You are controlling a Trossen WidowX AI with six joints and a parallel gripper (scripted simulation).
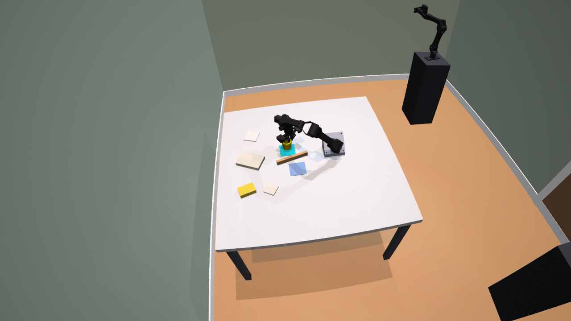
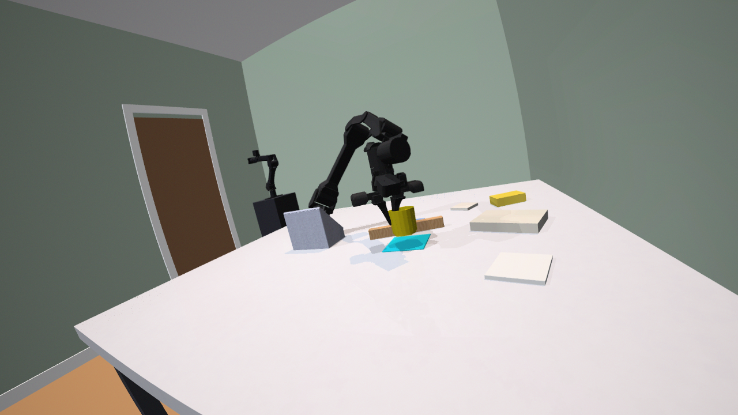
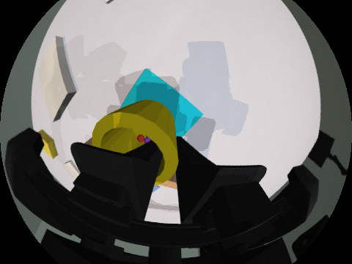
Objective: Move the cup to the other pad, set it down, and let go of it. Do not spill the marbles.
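Right now my gripper tip is 110 mm to the right of the wooden bar and 60 mm above it. Also, from my gripper tip: cream slab: 300 mm ahead, 90 mm to the left, 50 mm below; blue pad: 30 mm behind, 200 mm to the left, 70 mm below; yellow cup: 20 mm ahead, 20 mm to the left.
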